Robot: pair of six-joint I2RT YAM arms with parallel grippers.
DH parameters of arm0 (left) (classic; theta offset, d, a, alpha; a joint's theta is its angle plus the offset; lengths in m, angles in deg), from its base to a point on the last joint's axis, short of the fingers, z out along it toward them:
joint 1: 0 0.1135 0.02 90
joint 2: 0 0 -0.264 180
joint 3: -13.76 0 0.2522 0
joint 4: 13.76 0 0.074 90
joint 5: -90 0 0 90
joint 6: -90 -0.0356 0 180
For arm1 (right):
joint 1: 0 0.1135 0.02 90
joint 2: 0 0 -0.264 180
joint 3: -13.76 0 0.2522 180
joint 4: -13.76 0 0.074 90
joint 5: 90 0 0 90
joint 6: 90 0.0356 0 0
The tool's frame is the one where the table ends.
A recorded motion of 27 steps. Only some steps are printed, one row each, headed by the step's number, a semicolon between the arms.
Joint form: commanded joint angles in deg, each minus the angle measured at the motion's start. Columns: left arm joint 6, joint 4, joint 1, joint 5, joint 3, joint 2; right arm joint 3, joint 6, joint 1, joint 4, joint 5, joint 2.
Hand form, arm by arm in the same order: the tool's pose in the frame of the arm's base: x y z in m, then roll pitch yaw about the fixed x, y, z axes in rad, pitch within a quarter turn. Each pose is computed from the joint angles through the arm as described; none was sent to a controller.
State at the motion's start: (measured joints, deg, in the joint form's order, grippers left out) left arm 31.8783 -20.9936 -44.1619 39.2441 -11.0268 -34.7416; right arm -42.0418 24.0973 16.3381 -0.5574 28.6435 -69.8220
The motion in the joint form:
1: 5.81 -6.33 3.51 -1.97 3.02 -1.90; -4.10 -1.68 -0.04 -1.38 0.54 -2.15
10: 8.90 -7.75 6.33 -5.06 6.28 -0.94; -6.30 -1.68 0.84 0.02 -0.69 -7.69
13: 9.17 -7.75 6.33 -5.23 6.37 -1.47; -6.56 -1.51 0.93 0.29 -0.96 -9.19
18: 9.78 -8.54 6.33 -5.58 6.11 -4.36; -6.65 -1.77 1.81 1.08 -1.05 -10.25
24: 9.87 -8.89 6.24 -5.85 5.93 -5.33; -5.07 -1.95 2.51 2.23 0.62 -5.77
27: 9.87 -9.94 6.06 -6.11 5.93 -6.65; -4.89 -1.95 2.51 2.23 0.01 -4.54
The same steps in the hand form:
1: 0.1311 -0.0841 0.2040 -1.6011 0.9267 -1.6539; 0.2716 0.0613 0.2628 2.8380 1.1305 2.5296
10: 0.1307 -0.0761 0.1891 -1.6205 0.8800 -1.6724; 0.2893 0.0720 0.2520 2.8815 1.1007 2.6029
13: 0.1311 -0.0766 0.1873 -1.6347 0.8808 -1.6862; 0.2934 0.0739 0.2466 2.8997 1.0868 2.6234
18: 0.1343 -0.0793 0.1836 -1.6777 0.8860 -1.7249; 0.2954 0.0795 0.2431 2.9118 1.0851 2.6528
24: 0.1354 -0.0807 0.1830 -1.6885 0.8878 -1.7394; 0.2820 0.0779 0.2577 2.8173 1.1428 2.5560
27: 0.1365 -0.0823 0.1817 -1.6954 0.8896 -1.7525; 0.2787 0.0771 0.2624 2.7747 1.1500 2.5268

